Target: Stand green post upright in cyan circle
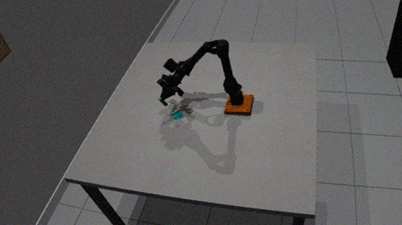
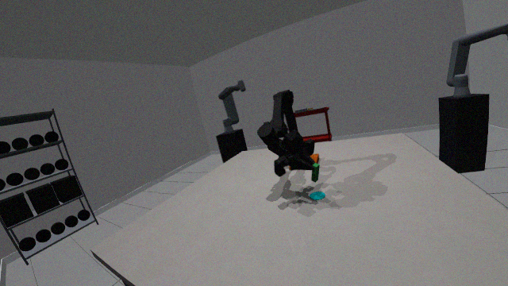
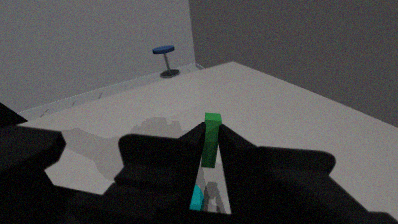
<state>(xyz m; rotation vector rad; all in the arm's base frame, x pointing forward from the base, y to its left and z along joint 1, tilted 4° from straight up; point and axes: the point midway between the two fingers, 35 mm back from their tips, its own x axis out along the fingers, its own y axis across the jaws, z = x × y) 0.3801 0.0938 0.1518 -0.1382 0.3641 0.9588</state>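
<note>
Right now the cyan circle is 6 cm behind my gripper tip, 1 cm to the right of it and 14 cm below it. The rest, counted from my gripper tip: green post 1 cm behind, 2 cm below.
</note>
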